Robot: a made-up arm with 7 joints. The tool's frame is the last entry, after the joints.
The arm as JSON. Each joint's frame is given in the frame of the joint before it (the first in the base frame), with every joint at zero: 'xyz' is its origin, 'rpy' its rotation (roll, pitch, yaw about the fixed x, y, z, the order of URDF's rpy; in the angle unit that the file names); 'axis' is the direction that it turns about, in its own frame. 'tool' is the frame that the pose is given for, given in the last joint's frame.
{
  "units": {
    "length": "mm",
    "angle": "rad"
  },
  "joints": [
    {
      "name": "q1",
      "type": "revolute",
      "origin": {
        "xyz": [
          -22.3,
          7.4,
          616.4
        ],
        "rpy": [
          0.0,
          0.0,
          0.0
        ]
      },
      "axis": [
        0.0,
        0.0,
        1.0
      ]
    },
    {
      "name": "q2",
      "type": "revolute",
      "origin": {
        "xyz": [
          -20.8,
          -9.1,
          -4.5
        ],
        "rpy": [
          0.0,
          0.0,
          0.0
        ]
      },
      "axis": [
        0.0,
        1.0,
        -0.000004
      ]
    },
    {
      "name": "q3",
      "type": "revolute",
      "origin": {
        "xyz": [
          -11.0,
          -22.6,
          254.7
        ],
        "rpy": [
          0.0,
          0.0,
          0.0
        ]
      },
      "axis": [
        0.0,
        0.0,
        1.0
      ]
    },
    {
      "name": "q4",
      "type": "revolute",
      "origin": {
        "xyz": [
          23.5,
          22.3,
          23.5
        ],
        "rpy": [
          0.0,
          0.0,
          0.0
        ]
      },
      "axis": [
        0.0,
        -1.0,
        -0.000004
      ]
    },
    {
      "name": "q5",
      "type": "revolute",
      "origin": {
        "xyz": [
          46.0,
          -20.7,
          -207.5
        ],
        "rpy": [
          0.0,
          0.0,
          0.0
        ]
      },
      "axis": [
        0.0,
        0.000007,
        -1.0
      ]
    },
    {
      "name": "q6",
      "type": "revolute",
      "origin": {
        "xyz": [
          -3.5,
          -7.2,
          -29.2
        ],
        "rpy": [
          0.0,
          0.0,
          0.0
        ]
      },
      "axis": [
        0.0,
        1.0,
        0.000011
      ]
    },
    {
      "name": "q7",
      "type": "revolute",
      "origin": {
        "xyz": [
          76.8,
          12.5,
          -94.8
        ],
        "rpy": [
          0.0,
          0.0,
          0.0
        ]
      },
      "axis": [
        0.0,
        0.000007,
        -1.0
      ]
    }
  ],
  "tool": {
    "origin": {
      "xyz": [
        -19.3,
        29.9,
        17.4
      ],
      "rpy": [
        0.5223,
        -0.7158,
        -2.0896
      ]
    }
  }
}
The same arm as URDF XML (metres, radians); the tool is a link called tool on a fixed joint. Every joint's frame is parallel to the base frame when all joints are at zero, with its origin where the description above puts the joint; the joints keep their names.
<robot name="arm">
  <link name="base"/>
  <link name="link1"/>
  <link name="link2"/>
  <link name="link3"/>
  <link name="link4"/>
  <link name="link5"/>
  <link name="link6"/>
  <link name="link7"/>
  <link name="tool"/>
  <joint name="q1" type="continuous">
    <parent link="base"/>
    <child link="link1"/>
    <origin xyz="-0.0223 0.0074 0.6164" rpy="0.0000 0.0000 0.0000"/>
    <axis xyz="0 0 1"/>
  </joint>
  <joint name="q2" type="continuous">
    <parent link="link1"/>
    <child link="link2"/>
    <origin xyz="-0.0208 -0.0091 -0.0045" rpy="0.0000 0.0000 0.0000"/>
    <axis xyz="0 1 0"/>
  </joint>
  <joint name="q3" type="continuous">
    <parent link="link2"/>
    <child link="link3"/>
    <origin xyz="-0.0110 -0.0226 0.2547" rpy="0.0000 0.0000 0.0000"/>
    <axis xyz="0 0 1"/>
  </joint>
  <joint name="q4" type="continuous">
    <parent link="link3"/>
    <child link="link4"/>
    <origin xyz="0.0235 0.0223 0.0235" rpy="0.0000 0.0000 0.0000"/>
    <axis xyz="0 -1 0"/>
  </joint>
  <joint name="q5" type="continuous">
    <parent link="link4"/>
    <child link="link5"/>
    <origin xyz="0.0460 -0.0207 -0.2075" rpy="0.0000 0.0000 0.0000"/>
    <axis xyz="0 0 -1"/>
  </joint>
  <joint name="q6" type="continuous">
    <parent link="link5"/>
    <child link="link6"/>
    <origin xyz="-0.0035 -0.0072 -0.0292" rpy="0.0000 0.0000 0.0000"/>
    <axis xyz="0 1 0"/>
  </joint>
  <joint name="q7" type="continuous">
    <parent link="link6"/>
    <child link="link7"/>
    <origin xyz="0.0768 0.0125 -0.0948" rpy="0.0000 0.0000 0.0000"/>
    <axis xyz="0 0 -1"/>
  </joint>
  <joint name="tool_fixed" type="fixed">
    <parent link="link7"/>
    <child link="tool"/>
    <origin xyz="-0.0193 0.0299 0.0174" rpy="0.5223 -0.7158 -2.0896"/>
  </joint>
</robot>

